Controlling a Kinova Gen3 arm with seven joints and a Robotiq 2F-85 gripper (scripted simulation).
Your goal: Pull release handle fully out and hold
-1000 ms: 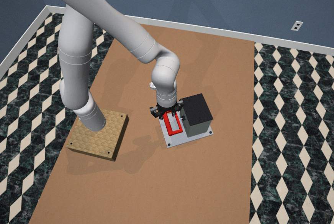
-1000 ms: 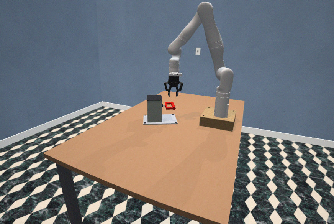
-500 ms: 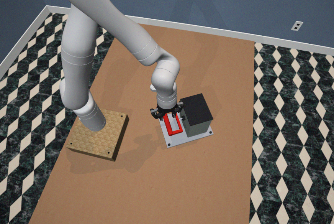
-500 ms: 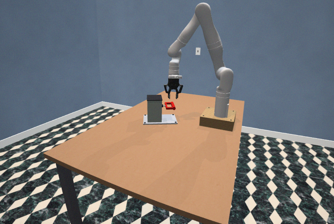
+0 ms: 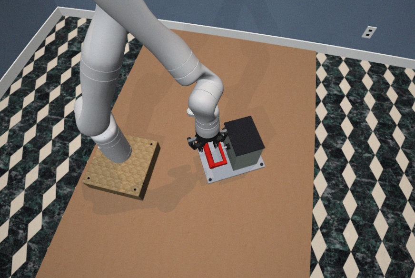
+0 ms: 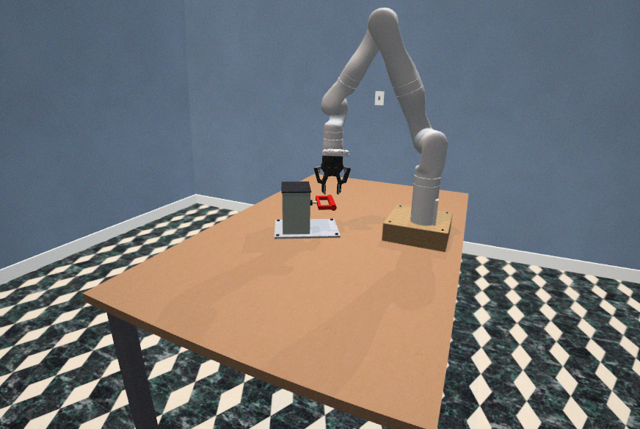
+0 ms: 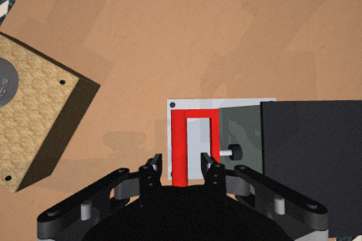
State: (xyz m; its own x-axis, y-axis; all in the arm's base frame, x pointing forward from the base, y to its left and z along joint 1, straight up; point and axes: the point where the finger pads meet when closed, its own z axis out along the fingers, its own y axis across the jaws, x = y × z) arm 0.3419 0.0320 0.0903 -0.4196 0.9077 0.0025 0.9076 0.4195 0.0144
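My hand is 15 cm above the light grey baseplate, 8 cm short of it and 4 cm to the right of it.
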